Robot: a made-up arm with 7 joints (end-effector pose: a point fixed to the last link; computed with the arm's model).
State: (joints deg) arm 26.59 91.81 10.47 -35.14 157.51 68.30 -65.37
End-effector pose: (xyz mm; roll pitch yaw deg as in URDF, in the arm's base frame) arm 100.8 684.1 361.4 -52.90 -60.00 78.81
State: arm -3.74 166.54 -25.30 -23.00 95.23 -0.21 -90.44
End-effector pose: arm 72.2 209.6 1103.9 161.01 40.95 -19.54
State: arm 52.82 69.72 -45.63 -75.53 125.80 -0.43 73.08
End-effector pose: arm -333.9 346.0 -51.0 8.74 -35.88 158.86
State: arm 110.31 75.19 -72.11 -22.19 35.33 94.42 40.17
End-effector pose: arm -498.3 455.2 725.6 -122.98 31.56 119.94
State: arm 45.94 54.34 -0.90 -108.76 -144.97 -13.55 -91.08
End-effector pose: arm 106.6 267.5 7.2 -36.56 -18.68 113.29
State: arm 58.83 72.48 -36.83 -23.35 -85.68 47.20 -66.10
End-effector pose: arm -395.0 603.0 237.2 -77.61 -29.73 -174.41
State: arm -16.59 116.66 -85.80 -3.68 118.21 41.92 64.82
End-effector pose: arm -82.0 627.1 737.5 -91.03 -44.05 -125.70
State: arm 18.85 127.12 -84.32 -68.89 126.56 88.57 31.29
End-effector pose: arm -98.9 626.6 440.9 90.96 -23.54 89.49
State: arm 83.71 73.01 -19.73 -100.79 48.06 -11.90 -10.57
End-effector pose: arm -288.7 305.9 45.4 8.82 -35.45 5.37
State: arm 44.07 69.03 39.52 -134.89 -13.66 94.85 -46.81
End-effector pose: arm 244.4 263.3 377.4 94.64 21.52 -38.67
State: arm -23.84 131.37 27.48 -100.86 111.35 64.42 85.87
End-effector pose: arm 251.2 97.1 873.5 -66.68 -27.89 106.93
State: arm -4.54 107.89 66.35 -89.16 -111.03 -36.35 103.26
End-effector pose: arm 143.7 200.0 898.2 136.84 14.41 -110.18
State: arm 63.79 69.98 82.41 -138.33 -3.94 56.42 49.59
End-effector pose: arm 152.9 234.8 584.2 170.11 -32.21 -114.27
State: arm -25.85 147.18 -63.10 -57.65 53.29 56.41 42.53
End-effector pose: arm 46.9 540.9 841.7 160.77 -51.53 -34.23
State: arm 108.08 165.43 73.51 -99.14 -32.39 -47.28 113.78
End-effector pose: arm 385.7 -93.7 122.8 -46.88 -34.29 -32.71
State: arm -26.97 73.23 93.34 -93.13 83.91 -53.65 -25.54
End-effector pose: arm -90.6 471.1 651.7 -39.53 63.23 -55.45
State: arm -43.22 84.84 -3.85 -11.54 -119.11 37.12 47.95
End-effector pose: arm 284.6 639.2 489.6 139.62 28.46 -31.26
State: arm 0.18 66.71 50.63 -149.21 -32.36 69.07 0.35
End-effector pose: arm 144.9 97.8 625.0 -176.18 -2.88 -95.67
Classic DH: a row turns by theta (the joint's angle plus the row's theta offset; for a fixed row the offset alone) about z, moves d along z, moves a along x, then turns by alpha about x. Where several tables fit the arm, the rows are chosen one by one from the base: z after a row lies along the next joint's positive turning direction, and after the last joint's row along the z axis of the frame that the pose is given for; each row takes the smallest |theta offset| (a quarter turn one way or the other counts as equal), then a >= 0, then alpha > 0; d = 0 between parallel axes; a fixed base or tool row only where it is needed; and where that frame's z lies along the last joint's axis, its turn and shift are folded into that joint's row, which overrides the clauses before.
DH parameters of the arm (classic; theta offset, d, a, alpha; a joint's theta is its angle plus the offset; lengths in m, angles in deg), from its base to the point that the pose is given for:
base (fixed): 0 0.4309 -0.03 -70
joint 1: 90 -0.0259 0.0128 90
joint 2: 70 0.02 -0.01 -90
joint 3: -90 -0.33 0.03 -90
joint 4: 0 0 -0.06 90
joint 5: 0 -0.37 -0.01 -90
joint 6: 0 0.02 0 90
joint 7: -47.92 0.0094 0.006 28.64
tool (fixed): 68.94 -0.045 0 0

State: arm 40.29 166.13 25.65 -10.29 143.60 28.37 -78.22
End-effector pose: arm 411.6 216.8 948.9 126.63 -14.90 -98.92
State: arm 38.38 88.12 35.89 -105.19 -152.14 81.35 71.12
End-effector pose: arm 296.2 303.9 385.6 79.88 85.98 164.97
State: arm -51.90 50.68 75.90 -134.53 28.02 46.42 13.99
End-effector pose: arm -32.5 285.9 662.7 -141.69 26.24 -172.19
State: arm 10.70 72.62 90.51 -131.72 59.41 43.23 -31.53
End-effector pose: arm 29.3 211.1 728.7 157.16 -5.19 -130.91
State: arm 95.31 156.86 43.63 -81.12 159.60 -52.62 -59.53
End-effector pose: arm 448.4 220.9 145.5 132.68 -61.86 -114.52
